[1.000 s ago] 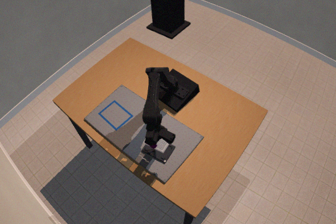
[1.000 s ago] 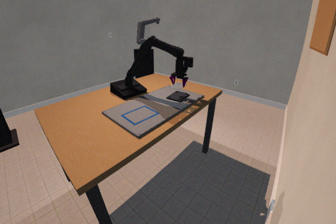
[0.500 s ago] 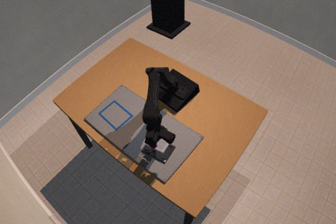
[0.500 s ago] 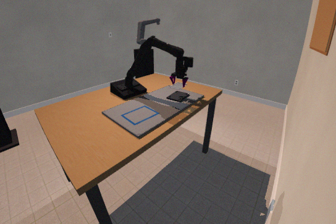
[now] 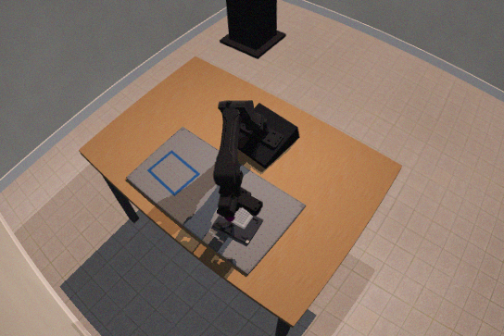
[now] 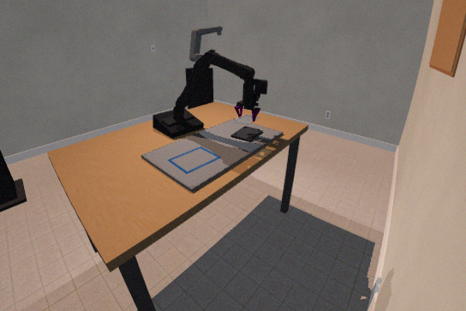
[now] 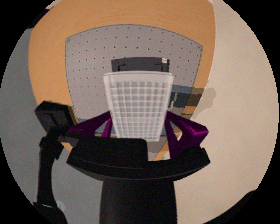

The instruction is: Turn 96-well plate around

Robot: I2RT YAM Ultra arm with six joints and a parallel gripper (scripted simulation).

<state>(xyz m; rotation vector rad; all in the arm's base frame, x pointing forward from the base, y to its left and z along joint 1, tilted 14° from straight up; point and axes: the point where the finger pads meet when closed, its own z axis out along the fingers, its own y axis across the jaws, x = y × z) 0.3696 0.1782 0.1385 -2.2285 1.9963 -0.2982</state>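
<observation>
Right now my hand is 9 cm above the dark plate nest N1 and 1 cm to the right of it. Also, from my hand: white A1 label (9 cm to the left, 8 cm below, 5 cm ahead); then white 96-well plate (right at my hand).
</observation>
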